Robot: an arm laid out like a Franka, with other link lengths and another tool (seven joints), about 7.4 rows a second.
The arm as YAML. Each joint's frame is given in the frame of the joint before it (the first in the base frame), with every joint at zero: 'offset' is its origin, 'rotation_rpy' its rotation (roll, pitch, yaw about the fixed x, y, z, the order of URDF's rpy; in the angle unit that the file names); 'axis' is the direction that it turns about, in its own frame. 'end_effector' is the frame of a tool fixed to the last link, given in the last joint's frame.
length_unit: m
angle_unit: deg
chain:
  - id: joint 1
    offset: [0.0, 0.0, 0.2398]
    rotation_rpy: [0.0, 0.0, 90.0]
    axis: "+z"
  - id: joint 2
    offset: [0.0, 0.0, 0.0]
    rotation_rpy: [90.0, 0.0, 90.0]
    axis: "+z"
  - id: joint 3
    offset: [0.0, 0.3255, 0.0]
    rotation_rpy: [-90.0, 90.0, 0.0]
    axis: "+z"
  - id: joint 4
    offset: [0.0, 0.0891, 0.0]
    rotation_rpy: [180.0, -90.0, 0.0]
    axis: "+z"
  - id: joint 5
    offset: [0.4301, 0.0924, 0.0]
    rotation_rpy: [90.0, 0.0, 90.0]
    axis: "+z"
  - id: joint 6
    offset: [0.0, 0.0, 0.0]
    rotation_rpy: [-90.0, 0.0, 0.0]
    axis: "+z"
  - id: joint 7
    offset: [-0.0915, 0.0, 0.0]
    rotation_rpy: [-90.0, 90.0, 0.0]
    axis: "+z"
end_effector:
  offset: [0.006, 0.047, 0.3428]
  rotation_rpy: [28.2, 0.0, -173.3]
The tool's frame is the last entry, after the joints.
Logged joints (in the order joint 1, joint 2, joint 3, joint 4, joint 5, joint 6, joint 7), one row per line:
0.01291 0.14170 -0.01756 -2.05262 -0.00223 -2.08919 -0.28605
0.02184 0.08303 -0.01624 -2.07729 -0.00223 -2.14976 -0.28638
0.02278 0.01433 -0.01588 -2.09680 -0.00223 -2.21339 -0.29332
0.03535 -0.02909 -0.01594 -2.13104 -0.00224 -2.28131 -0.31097
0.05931 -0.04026 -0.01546 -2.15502 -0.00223 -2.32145 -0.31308
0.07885 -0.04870 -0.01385 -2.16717 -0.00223 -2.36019 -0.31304
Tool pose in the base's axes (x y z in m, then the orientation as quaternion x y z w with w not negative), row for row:
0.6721 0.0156 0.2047 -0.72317 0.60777 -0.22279 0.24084
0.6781 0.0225 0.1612 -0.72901 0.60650 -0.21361 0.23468
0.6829 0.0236 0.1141 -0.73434 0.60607 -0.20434 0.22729
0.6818 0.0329 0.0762 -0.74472 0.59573 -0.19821 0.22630
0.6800 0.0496 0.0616 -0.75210 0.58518 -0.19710 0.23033
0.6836 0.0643 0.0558 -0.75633 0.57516 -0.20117 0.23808
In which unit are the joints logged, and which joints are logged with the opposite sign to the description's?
The joints are logged in radians. Opposite sign: joint 2, joint 6.
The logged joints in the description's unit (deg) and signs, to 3 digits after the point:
0.740 -8.119 -1.006 -117.606 -0.128 119.702 -16.389
1.251 -4.757 -0.930 -119.020 -0.128 123.172 -16.408
1.305 -0.821 -0.910 -120.138 -0.128 126.818 -16.806
2.025 1.667 -0.913 -122.100 -0.128 130.709 -17.817
3.398 2.307 -0.886 -123.474 -0.128 133.009 -17.938
4.518 2.790 -0.794 -124.170 -0.128 135.229 -17.936

